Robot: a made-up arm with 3 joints. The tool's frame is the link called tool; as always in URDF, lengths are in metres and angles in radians. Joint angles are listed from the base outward.
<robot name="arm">
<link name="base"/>
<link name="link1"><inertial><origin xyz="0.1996 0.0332 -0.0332"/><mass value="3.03"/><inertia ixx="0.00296" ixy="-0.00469" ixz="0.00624" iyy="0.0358" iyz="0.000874" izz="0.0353"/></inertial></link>
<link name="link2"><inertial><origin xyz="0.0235 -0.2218 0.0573"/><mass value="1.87"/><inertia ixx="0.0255" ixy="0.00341" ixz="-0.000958" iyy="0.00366" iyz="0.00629" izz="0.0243"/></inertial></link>
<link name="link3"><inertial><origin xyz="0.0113 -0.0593 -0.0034"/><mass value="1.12"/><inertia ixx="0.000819" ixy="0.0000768" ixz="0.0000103" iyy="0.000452" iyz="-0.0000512" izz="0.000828"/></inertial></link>
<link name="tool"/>
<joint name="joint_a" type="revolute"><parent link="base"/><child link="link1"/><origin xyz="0.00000 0.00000 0.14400" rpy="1.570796 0.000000 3.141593"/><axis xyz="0 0 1"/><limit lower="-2.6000" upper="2.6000"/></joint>
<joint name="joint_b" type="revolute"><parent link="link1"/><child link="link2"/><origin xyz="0.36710 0.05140 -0.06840" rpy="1.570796 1.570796 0.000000"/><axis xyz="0 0 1"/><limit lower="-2.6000" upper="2.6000"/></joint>
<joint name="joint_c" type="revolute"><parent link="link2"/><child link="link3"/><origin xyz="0.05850 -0.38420 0.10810" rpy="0.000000 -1.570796 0.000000"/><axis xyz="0 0 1"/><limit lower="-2.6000" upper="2.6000"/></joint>
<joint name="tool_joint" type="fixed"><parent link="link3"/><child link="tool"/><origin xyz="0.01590 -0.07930 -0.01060" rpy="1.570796 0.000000 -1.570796"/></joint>
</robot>
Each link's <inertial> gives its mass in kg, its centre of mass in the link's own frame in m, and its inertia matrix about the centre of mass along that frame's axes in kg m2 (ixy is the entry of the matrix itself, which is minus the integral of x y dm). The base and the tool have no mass. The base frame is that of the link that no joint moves.
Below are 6 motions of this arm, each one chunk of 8 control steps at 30 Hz.
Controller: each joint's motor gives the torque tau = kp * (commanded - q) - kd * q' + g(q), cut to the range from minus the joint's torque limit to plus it. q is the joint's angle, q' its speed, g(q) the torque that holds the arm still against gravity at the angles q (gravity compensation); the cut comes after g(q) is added. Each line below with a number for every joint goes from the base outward.
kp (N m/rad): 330 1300 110
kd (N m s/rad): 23 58 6.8
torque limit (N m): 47 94 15
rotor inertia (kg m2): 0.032 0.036 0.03
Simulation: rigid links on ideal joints. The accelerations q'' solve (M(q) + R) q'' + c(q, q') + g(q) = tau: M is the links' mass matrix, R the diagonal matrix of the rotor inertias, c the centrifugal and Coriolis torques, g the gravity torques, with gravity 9.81 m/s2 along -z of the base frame. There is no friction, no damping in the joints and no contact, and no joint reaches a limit. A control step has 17 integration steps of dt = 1/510 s. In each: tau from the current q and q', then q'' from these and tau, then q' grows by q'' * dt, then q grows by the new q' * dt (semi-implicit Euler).
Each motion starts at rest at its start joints. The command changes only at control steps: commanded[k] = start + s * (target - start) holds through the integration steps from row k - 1 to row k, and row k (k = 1, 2, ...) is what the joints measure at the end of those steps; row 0 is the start. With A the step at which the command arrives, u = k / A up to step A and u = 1 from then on. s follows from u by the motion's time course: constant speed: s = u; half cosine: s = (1 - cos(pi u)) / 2; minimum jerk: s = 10 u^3 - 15 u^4 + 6 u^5; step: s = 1 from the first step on.
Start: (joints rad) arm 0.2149 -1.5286 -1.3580
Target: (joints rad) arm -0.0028 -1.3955 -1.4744
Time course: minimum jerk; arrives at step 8
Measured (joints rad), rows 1 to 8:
1: 0.2141 -1.5275 -1.3588
2: 0.2084 -1.5209 -1.3635
3: 0.1925 -1.5057 -1.3746
4: 0.1638 -1.4825 -1.3921
5: 0.1251 -1.4555 -1.4134
6: 0.0834 -1.4304 -1.4342
7: 0.0476 -1.4123 -1.4506
8: 0.0232 -1.4028 -1.4609

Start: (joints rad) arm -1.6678 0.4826 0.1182
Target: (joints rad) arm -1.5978 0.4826 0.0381
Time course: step
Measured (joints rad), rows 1 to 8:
1: -1.6462 0.4824 0.0857
2: -1.6253 0.4826 0.0648
3: -1.6131 0.4827 0.0531
4: -1.6062 0.4827 0.0465
5: -1.6024 0.4827 0.0428
6: -1.6004 0.4826 0.0407
7: -1.5992 0.4826 0.0396
8: -1.5986 0.4826 0.0389

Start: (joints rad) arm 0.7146 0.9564 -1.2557
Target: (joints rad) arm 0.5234 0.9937 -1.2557
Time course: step
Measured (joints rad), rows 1 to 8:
1: 0.6619 0.9760 -1.2569
2: 0.6022 0.9864 -1.2563
3: 0.5649 0.9906 -1.2557
4: 0.5445 0.9924 -1.2554
5: 0.5340 0.9931 -1.2554
6: 0.5287 0.9934 -1.2555
7: 0.5260 0.9936 -1.2555
8: 0.5247 0.9936 -1.2556

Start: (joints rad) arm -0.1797 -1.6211 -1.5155
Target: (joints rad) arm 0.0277 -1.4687 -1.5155
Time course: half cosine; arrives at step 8
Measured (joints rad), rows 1 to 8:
1: -0.1779 -1.6181 -1.5154
2: -0.1702 -1.6079 -1.5153
3: -0.1534 -1.5899 -1.5151
4: -0.1270 -1.5658 -1.5151
5: -0.0937 -1.5389 -1.5152
6: -0.0579 -1.5130 -1.5154
7: -0.0253 -1.4920 -1.5156
8: -0.0007 -1.4791 -1.5158

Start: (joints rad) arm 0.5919 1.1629 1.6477
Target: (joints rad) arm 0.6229 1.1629 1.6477
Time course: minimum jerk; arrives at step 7
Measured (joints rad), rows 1 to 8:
1: 0.5921 1.1629 1.6477
2: 0.5932 1.1629 1.6477
3: 0.5963 1.1629 1.6476
4: 0.6014 1.1628 1.6476
5: 0.6078 1.1629 1.6476
6: 0.6137 1.1629 1.6477
7: 0.6181 1.1629 1.6477
8: 0.6206 1.1630 1.6478

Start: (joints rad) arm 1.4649 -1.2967 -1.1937
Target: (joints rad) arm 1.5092 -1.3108 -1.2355
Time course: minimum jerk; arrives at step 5
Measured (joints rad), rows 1 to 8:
1: 1.4656 -1.2971 -1.1947
2: 1.4694 -1.2992 -1.1996
3: 1.4779 -1.3030 -1.2089
4: 1.4887 -1.3068 -1.2191
5: 1.4977 -1.3091 -1.2263
6: 1.5033 -1.3101 -1.2304
7: 1.5063 -1.3105 -1.2327
8: 1.5078 -1.3107 -1.2340

